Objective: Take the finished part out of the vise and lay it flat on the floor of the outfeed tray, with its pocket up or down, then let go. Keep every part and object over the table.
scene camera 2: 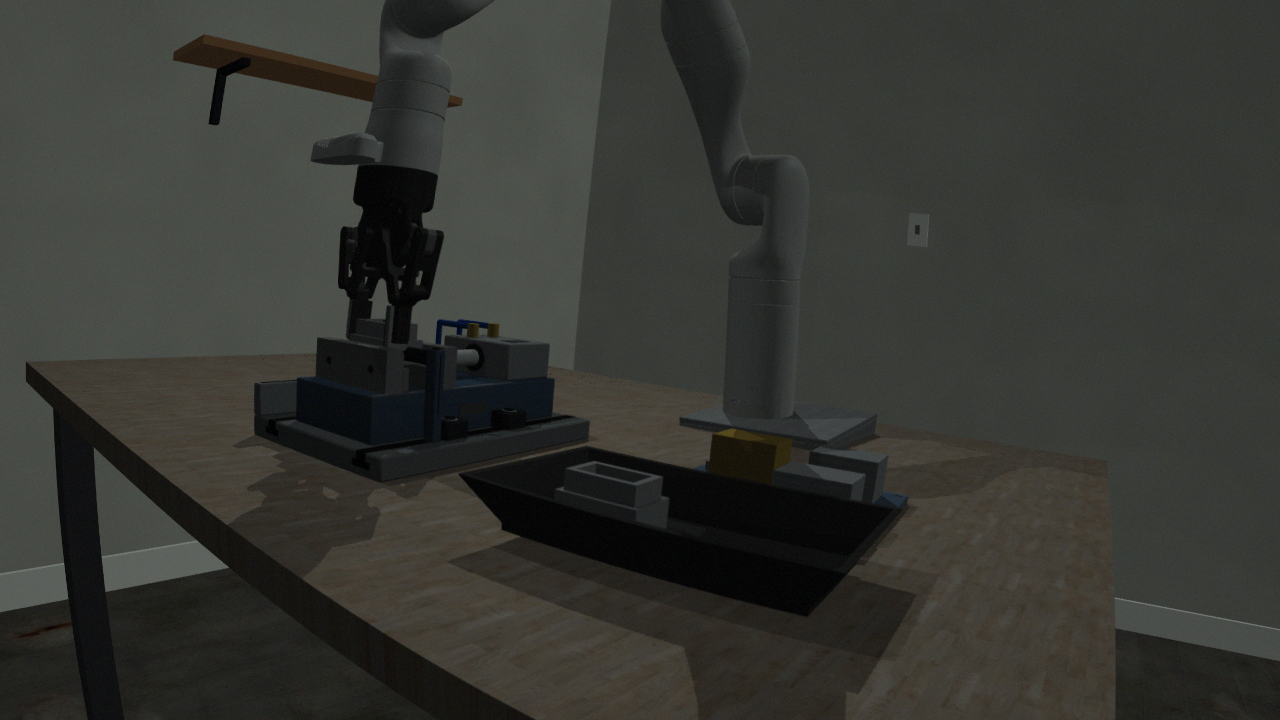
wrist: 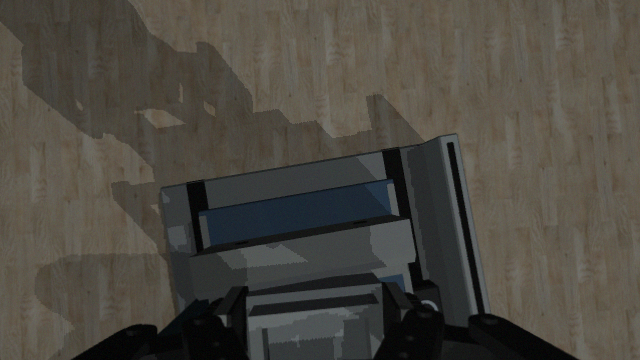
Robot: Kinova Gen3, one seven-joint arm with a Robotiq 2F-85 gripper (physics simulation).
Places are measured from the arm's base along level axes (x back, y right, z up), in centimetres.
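Pixels of known places: gripper, fingertip midpoint: (scene camera 2: 375, 345) (wrist: 315, 305); arm's base at its link origin: (scene camera 2: 757, 411).
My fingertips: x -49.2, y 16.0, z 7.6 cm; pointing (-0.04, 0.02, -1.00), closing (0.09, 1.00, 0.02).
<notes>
Ahead of a thing's pixels: the offset from my fingertips to its top centre. "*": to the spot under its first point.
The finished part @[dy +0.0, dx +1.2, dz +2.2 cm] (scene camera 2: 382, 329) (wrist: 310, 325) is a grey stepped block with its pocket up. It sits at the jaws of the vise @[dy +0.8, dx +7.8, dz +0.6 cm] (scene camera 2: 358, 407) (wrist: 300, 210), which has a blue body and grey jaws on a grey base plate. My gripper (scene camera 2: 382, 320) (wrist: 315, 305) points down over the vise and is shut on the part, one finger against each side. The lower portion of the part is hidden between the jaws. The black outfeed tray (scene camera 2: 662, 553) with sloping walls stands on the table, to the right of the vise in the scene view.
Another grey part @[dy -28.3, dx -3.1, dz -4.7 cm] (scene camera 2: 613, 490) with its pocket up is in the tray's left end. Behind the tray are a yellow block @[dy -28.4, dx +18.5, dz -5.0 cm] (scene camera 2: 750, 454) and grey blocks @[dy -37.7, dx +9.6, dz -4.9 cm] (scene camera 2: 819, 483). A dark blue post @[dy -7.0, dx +1.2, dz +0.5 cm] (scene camera 2: 434, 394) rises at the vise's near side, and blue pipes @[* dy +4.6, dx +15.2, dz +1.6 cm] (scene camera 2: 458, 322) stand behind it.
</notes>
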